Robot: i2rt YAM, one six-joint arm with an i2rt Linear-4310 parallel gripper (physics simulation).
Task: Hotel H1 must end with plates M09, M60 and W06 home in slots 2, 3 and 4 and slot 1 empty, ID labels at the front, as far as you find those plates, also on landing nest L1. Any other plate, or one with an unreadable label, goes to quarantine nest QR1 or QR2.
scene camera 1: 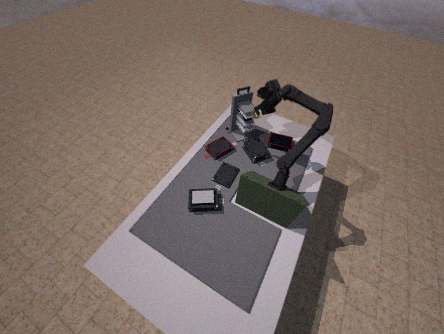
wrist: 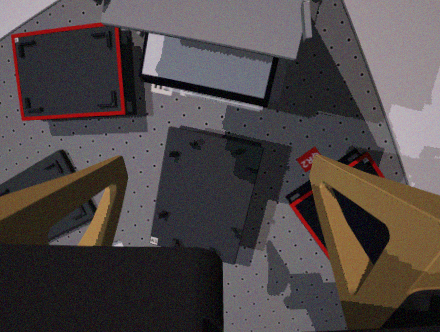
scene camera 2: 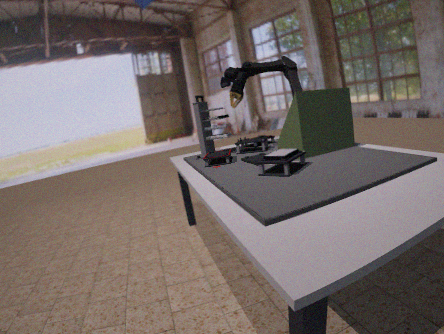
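Seen in the pictures: gripper, fingertip midpoint: (scene camera 1: 258,116) (wrist: 218,165) (scene camera 2: 232,107); arm's base, origin of the base link: (scene camera 1: 277,186) (scene camera 2: 315,116).
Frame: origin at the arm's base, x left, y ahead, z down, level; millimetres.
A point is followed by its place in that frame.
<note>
Hotel H1 (scene camera 1: 235,112) {z -27, x -344, y 503 mm} (scene camera 2: 203,130) {z 5, x -338, y 506 mm} (wrist: 215,22) {z -100, x -344, y 389 mm} stands at the table's far end. A plate with a black rim and pale grey top (wrist: 215,67) {z -61, x -336, y 378 mm} shows below its top shelf; pale plates show lower in scene camera 2 (scene camera 2: 218,135) {z 47, x -332, y 429 mm}. No plate label is readable. A white-topped plate (scene camera 1: 203,196) {z 92, x 250, y 308 mm} (scene camera 2: 282,153) {z 92, x 277, y 317 mm} sits on a raised dark nest; I cannot read which nest it is. Red-rimmed nest QR2 (scene camera 1: 281,141) {z 116, x -442, y 152 mm} (wrist: 308,215) {z 112, x -388, y 197 mm} and another red-rimmed nest (scene camera 1: 220,146) {z 116, x -130, y 470 mm} (scene camera 2: 217,158) {z 124, x -50, y 496 mm} (wrist: 70,72) {z 116, x -136, y 478 mm} bear no visible plate. My gripper (scene camera 1: 257,114) {z -96, x -325, y 325 mm} (scene camera 2: 234,103) {z -96, x -325, y 325 mm} (wrist: 218,165) {z -96, x -325, y 325 mm} is open and empty, beside the hotel's upper part.
A raised dark nest (scene camera 1: 256,150) {z 96, x -236, y 247 mm} (wrist: 207,185) {z 96, x -274, y 278 mm} stands in front of the hotel, under my gripper in the wrist view. A low dark nest (scene camera 1: 226,174) {z 144, x 20, y 311 mm} (wrist: 42,172) {z 144, x -10, y 364 mm} lies between it and the white-topped plate. A tall green block (scene camera 1: 270,200) {z -31, x 117, y -10 mm} (scene camera 2: 325,122) {z 25, x 121, y 25 mm} stands beside the arm's base.
</note>
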